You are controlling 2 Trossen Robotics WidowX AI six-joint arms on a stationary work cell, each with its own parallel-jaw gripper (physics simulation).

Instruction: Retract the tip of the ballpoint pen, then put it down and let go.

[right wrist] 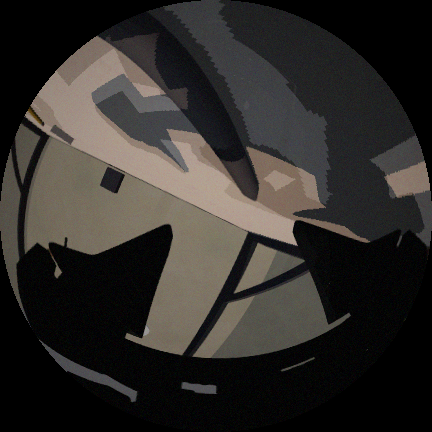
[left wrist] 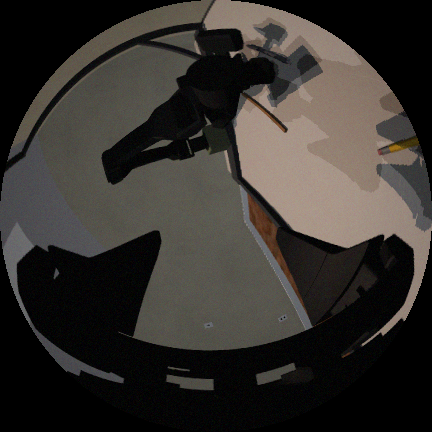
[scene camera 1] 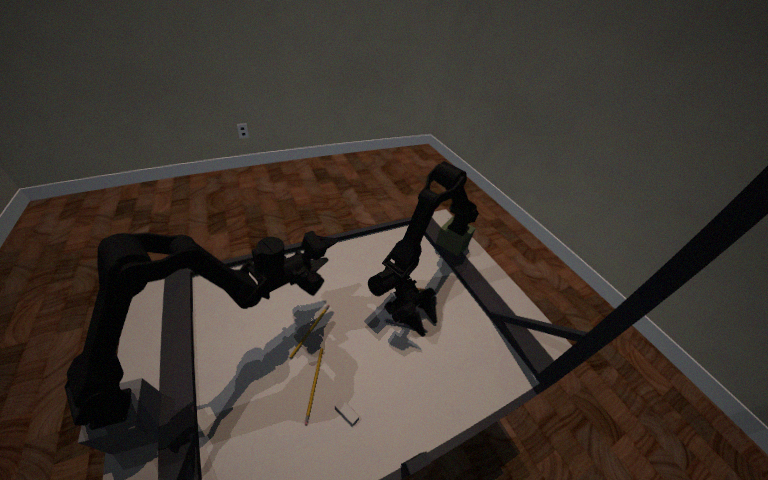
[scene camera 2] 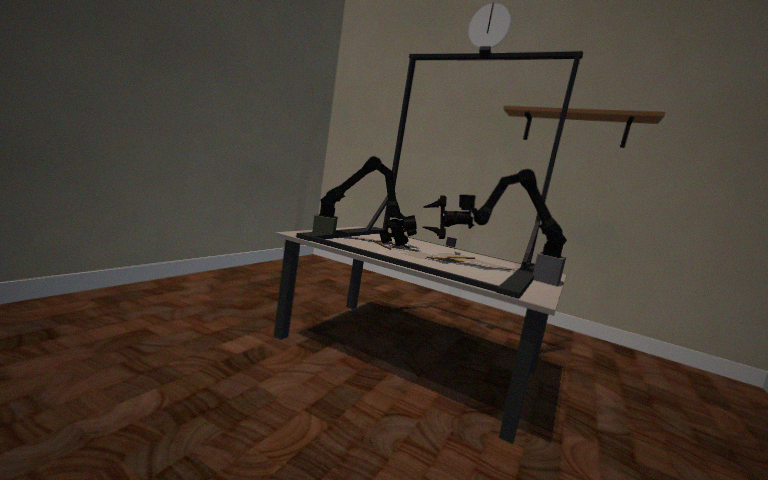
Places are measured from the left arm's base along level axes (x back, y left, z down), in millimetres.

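Pixels of known places: left gripper, fingertip midpoint: (left wrist: 219, 235) (scene camera 1: 332, 249) (scene camera 2: 422, 217); right gripper, fingertip midpoint: (right wrist: 234, 228) (scene camera 1: 430, 329); left arm's base, origin of the base link: (scene camera 1: 111, 408) (scene camera 2: 552, 255); right arm's base, origin of the base link: (left wrist: 205, 141) (scene camera 1: 458, 228) (scene camera 2: 326, 216).
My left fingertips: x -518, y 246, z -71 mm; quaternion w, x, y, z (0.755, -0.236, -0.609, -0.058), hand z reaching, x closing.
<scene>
For each thing: its top centre in the pictures, then the offset to it from my left fingertips.
- dark ballpoint pen, middle of its top: (right wrist: 192, 128) (left wrist: 261, 49) (scene camera 1: 406, 324) dx -171, dy -192, dz +175 mm
- dark block, middle of its top: (right wrist: 59, 137) (scene camera 1: 346, 411) dx +61, dy -362, dz +175 mm
- pencil, middle of its top: (left wrist: 259, 107) dx -224, dy -57, dz +180 mm
The dark ballpoint pen (left wrist: 267, 53) (right wrist: 212, 122) lies on the table near my right gripper. In the right wrist view it slants above the fingers, outside the gap between them, its upper part in shadow; whether its tip is out cannot be made out. In scene camera 1 I cannot pick it out from the dark gripper and shadows. My right gripper (scene camera 1: 429, 328) (scene camera 2: 394, 243) (right wrist: 234, 228) is open and empty, low over the table. My left gripper (scene camera 1: 329, 251) (scene camera 2: 425, 217) (left wrist: 219, 235) is open and empty, held well above the table.
Two yellow pencils (scene camera 1: 310, 331) (scene camera 1: 314, 387) lie left of the middle in scene camera 1, with a white and dark block (scene camera 1: 346, 414) near them. Another pencil (left wrist: 265, 111) lies beside the right arm in the left wrist view. Dark frame bars (scene camera 1: 178, 339) edge the table.
</scene>
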